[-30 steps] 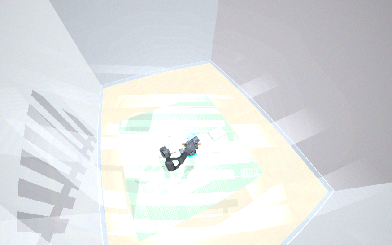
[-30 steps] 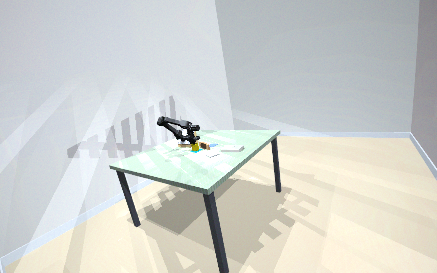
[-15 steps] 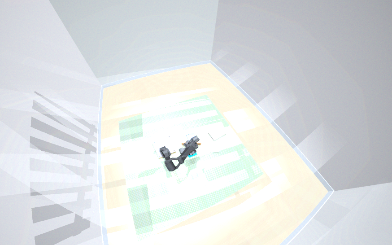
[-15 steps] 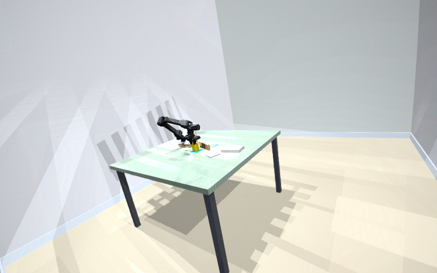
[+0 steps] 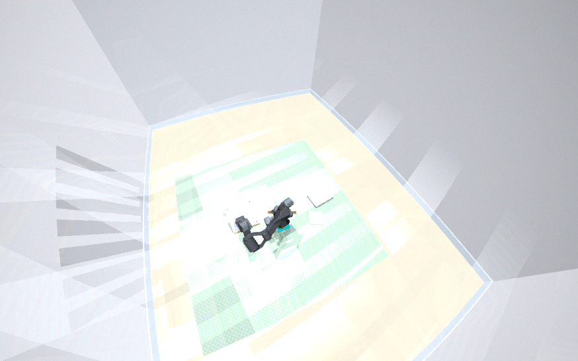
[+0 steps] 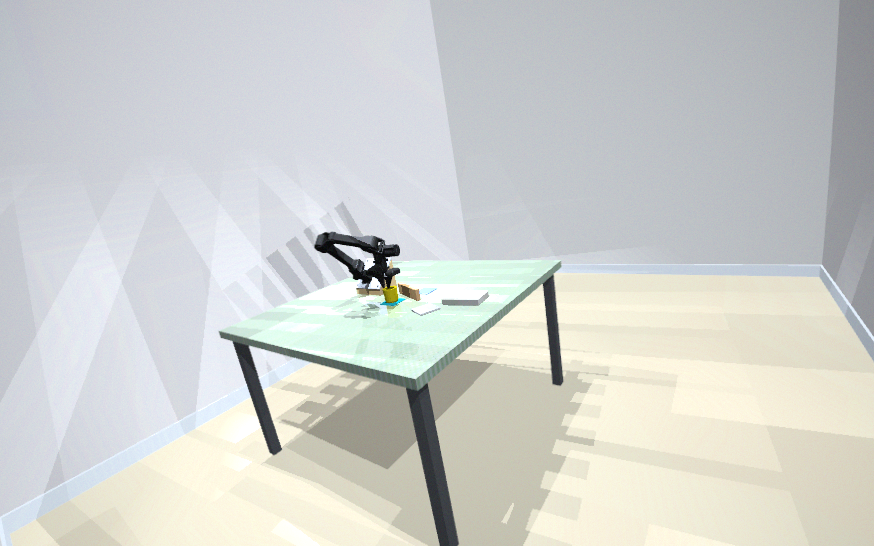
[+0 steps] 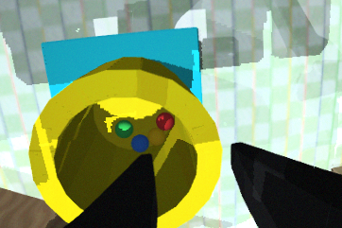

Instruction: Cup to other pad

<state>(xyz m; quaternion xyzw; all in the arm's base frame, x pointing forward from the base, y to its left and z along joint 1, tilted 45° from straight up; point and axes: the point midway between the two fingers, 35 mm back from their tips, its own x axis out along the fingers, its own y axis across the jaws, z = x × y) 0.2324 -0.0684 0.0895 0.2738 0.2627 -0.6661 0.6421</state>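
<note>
Now: the yellow cup 3 cm below my gripper tip and 2 cm ahead of it. Also, from my gripper tip: green marble 5 cm below, 3 cm ahead; cyan pad 8 cm below, 3 cm ahead; blue marble 5 cm below, 2 cm to the left, 2 cm ahead.
</note>
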